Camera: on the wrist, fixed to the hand. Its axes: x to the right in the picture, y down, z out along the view.
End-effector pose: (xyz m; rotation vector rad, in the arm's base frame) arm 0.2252 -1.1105 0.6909 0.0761 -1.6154 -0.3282
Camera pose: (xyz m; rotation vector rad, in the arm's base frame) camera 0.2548 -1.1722 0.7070 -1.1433 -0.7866 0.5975
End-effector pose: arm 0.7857 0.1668 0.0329 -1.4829 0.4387 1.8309
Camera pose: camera 0.8475 0.1837 0.0038 1.2610 -1.2848 -1.6599
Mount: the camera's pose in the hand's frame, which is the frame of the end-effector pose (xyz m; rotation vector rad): 0.0285 -0.0504 -0.0399 -0.2893 0.4795 1.5086
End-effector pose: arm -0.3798 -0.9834 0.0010 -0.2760 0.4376 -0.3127
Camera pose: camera -0.3852 -1.0473 -0.0278 -0.0874 1.0375 1.1949
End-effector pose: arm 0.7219 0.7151 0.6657 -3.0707 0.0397 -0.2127
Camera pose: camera 0.7457 0.7621 0.7123 2.0298 -2.1091 0.7217
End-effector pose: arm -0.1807 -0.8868 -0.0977 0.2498 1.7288 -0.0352
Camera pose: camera -0.2331 -0.9252 -0.1245 1.3453 1.5655 1.4412
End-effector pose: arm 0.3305 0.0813 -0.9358 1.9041 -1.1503 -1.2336
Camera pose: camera 0.3901 0.0796 -0.9730 0.5907 -1.4678 -0.0552
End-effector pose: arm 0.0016 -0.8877 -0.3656 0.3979 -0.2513 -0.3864
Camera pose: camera 0.0237 -0.9293 -0.4178 -0.0644 0.0240 1.1377
